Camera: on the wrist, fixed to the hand. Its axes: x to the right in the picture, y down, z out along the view.
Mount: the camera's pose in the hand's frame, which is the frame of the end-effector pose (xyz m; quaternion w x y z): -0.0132 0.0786 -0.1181 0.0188 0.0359 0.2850 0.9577
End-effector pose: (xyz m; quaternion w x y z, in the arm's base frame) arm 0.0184 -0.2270 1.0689 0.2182 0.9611 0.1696 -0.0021
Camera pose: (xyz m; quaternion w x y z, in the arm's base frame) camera 0.0234 -0.2483 1.2097 0.0767 -0.1889 0.8551 -0.4767
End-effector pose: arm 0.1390 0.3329 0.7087 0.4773 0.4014 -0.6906 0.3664
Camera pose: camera 0.1140 0.4728 0.7190 0.1595 0.7411 0.2482 -0.6031
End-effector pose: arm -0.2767 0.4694 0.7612 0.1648 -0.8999 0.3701 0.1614
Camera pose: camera -0.3222 0.3756 0.8583 0.2246 -0.2974 -0.9215 0.1089
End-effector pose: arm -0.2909 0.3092 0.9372 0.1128 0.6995 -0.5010 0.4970
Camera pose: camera -0.4236 0.3573 0.9565 0.3562 0.6042 0.6293 -0.3347
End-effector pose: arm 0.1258 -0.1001 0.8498 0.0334 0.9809 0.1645 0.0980
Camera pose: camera 0.1144 -0.1747 0.9707 0.1753 -0.1493 0.9233 -0.3075
